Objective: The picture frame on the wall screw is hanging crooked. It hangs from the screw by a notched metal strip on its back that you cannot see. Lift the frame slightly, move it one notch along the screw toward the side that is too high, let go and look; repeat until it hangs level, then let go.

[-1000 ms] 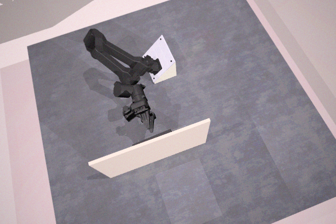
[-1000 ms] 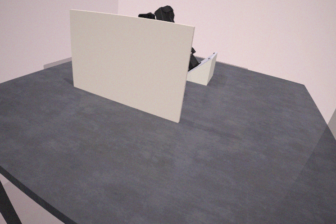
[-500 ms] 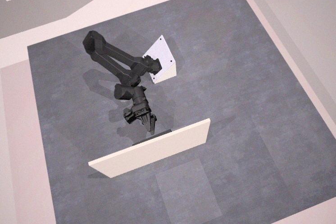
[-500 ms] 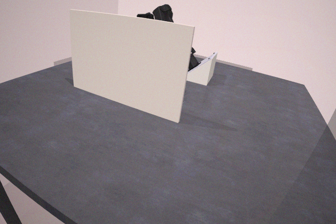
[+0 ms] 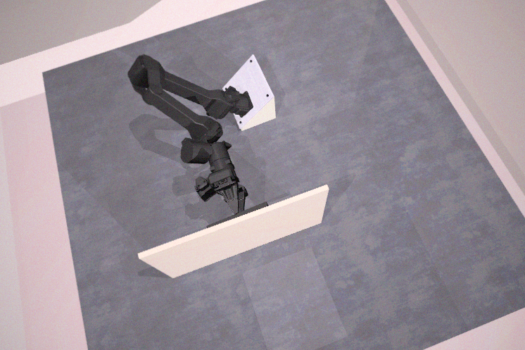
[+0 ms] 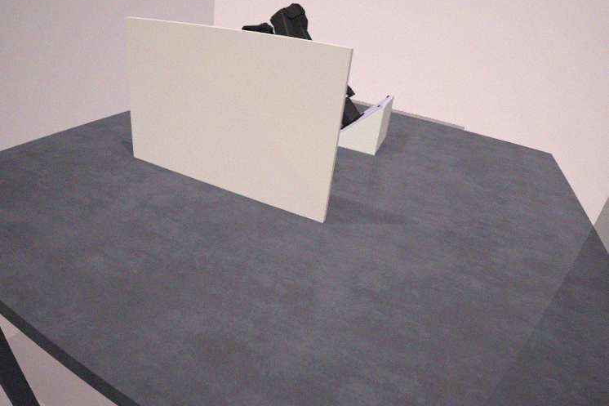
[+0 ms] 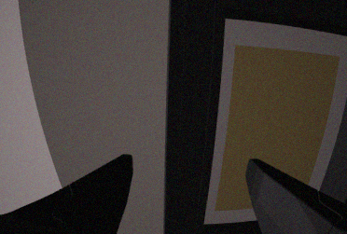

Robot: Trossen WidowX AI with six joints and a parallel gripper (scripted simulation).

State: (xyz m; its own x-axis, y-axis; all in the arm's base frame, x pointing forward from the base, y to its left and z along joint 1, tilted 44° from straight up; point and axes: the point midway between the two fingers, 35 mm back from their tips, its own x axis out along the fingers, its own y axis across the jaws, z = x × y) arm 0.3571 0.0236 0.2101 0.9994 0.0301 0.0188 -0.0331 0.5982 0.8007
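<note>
My gripper tip is 20 mm short of the picture frame and 50 mm above it. Round my gripper tip: wall panel: 30 mm ahead, 10 mm to the right, 60 mm below.
</note>
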